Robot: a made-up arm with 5 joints.
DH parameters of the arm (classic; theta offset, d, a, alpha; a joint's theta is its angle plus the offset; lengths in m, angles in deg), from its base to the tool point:
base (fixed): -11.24 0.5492 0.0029 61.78
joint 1: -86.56 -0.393 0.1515 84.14
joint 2: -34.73 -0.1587 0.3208 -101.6
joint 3: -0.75 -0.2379 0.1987 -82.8
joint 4: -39.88 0 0.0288 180
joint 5: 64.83 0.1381 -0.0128 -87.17
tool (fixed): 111.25 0.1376 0 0
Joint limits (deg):
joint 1: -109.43..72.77
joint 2: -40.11..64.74
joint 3: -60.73..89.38
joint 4: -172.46..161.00
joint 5: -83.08..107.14
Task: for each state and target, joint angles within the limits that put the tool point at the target. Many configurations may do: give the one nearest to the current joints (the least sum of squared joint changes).
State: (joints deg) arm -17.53 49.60 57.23 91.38 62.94
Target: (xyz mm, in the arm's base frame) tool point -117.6 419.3 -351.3
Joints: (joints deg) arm -28.89 33.51 60.11 68.70 87.10
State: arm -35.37 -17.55 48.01 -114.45 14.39
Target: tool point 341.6 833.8 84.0
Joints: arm -32.78 -40.11 70.33 -86.82 -17.64
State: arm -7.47 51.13 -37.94 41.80 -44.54
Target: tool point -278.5 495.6 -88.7
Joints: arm -35.18 3.46 -23.69 53.63 -53.41
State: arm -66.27 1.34 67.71 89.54 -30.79
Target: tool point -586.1 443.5 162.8
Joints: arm -82.05 42.76 29.56 66.87 -7.62
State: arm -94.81 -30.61 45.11 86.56 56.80
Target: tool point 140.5 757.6 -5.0
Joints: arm -74.53 -36.84 82.78 82.91 54.46
